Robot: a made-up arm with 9 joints. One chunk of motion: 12 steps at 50 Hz.
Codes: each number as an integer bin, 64 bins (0 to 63) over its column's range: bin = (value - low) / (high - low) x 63, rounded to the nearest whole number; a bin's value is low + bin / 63 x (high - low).
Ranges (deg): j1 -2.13..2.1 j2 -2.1..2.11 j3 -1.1..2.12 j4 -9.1..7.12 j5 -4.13..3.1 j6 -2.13..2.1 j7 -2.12..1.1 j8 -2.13..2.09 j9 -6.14..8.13
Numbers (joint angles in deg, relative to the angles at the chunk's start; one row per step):
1: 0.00 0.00 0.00 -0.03 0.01 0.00 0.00 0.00 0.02
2: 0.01 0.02 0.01 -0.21 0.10 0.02 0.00 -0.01 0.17
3: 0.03 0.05 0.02 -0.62 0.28 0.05 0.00 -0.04 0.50
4: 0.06 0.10 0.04 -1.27 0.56 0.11 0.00 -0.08 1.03
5: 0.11 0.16 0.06 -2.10 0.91 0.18 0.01 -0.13 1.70
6: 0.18 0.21 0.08 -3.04 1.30 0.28 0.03 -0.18 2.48
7: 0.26 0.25 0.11 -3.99 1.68 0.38 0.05 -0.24 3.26
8: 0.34 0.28 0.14 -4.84 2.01 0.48 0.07 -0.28 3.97
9: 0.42 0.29 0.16 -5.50 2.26 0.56 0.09 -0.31 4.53
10: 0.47 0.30 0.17 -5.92 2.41 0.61 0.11 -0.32 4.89
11: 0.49 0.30 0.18 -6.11 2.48 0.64 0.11 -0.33 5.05
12: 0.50 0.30 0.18 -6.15 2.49 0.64 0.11 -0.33 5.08
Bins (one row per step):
1: 32 31 22 35 36 32 41 32 27
2: 32 32 22 35 37 32 41 32 28
3: 32 32 22 33 38 32 41 31 29
4: 33 33 22 30 41 33 41 31 32
5: 33 34 23 27 44 34 42 30 35
6: 34 35 23 24 47 36 42 29 38
7: 36 35 24 20 51 37 42 28 41
8: 37 36 24 17 54 39 43 28 45
9: 38 36 25 14 56 40 43 27 47
10: 39 36 25 12 57 41 44 27 49
11: 39 36 25 12 58 41 44 27 49
12: 39 36 25 11 58 41 44 27 50

